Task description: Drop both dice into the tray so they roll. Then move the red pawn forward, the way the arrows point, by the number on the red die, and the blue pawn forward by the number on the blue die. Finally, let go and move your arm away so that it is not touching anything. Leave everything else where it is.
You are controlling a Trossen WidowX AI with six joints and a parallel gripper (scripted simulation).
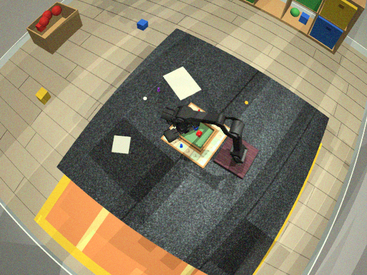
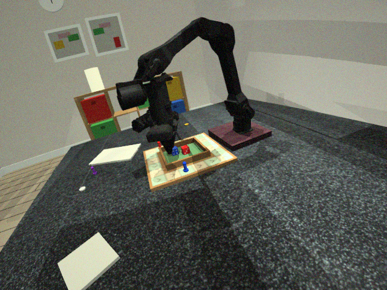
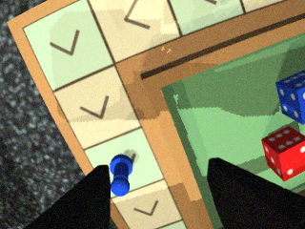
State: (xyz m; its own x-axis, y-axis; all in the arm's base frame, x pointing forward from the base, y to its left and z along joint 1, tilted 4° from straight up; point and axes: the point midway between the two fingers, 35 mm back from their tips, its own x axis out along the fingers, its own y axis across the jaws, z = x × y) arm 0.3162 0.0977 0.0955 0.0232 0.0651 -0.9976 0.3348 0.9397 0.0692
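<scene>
Right now my gripper tip is 5 cm above the blue pawn, 3 cm to the right of it and 3 cm past it. Round my gripper tip: red pawn (20 cm to the right, 5 cm below, 2 cm ahead); purple pawn (30 cm ahead, 18 cm to the right, 6 cm below); green tray (8 cm to the right, 7 cm below, 5 cm behind).
</scene>
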